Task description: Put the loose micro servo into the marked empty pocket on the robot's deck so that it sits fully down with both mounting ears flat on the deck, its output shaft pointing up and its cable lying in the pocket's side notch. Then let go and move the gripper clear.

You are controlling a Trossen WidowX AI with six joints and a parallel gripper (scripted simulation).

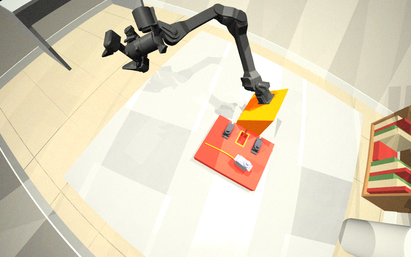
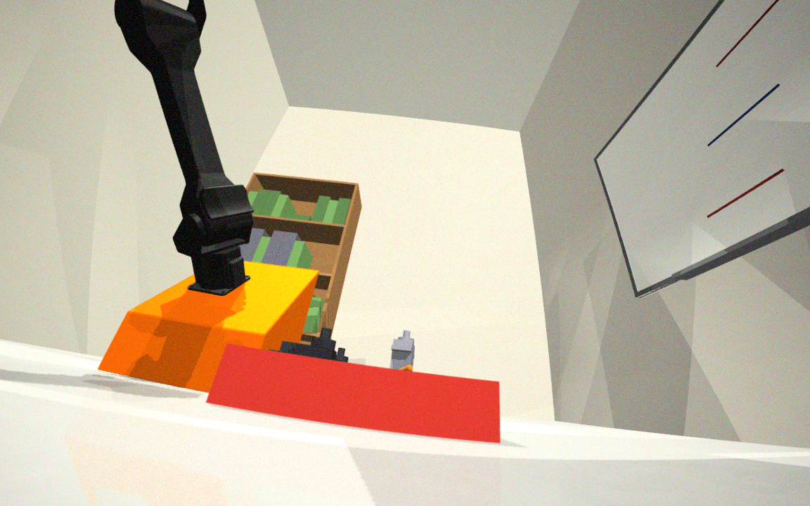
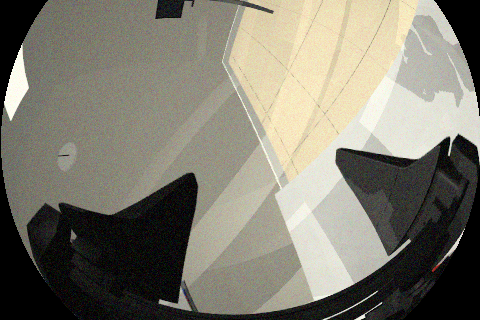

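The red deck lies 54 cm to the left of my gripper tip, 31 cm below it and 4 cm behind it.
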